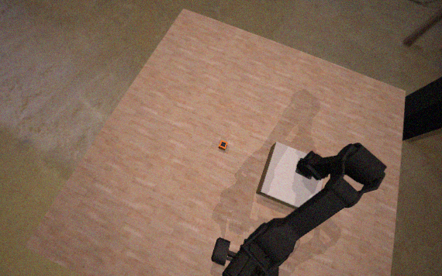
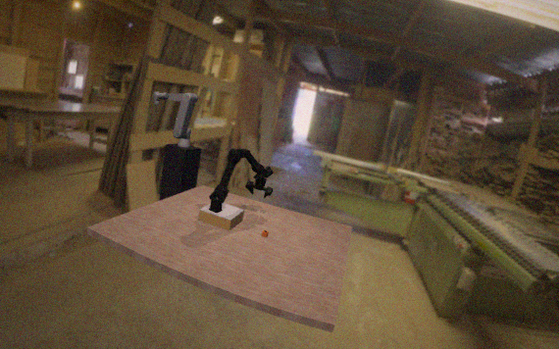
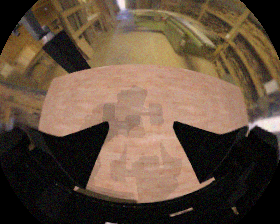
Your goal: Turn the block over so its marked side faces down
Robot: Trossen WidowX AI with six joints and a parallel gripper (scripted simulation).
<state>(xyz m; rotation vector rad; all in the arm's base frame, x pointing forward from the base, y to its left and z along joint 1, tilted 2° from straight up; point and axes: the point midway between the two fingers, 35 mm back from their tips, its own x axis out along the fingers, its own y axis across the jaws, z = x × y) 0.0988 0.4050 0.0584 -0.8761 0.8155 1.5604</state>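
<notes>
The orange block is 360 mm to the right of my gripper tip, 240 mm ahead of it and 90 mm below it.
</notes>
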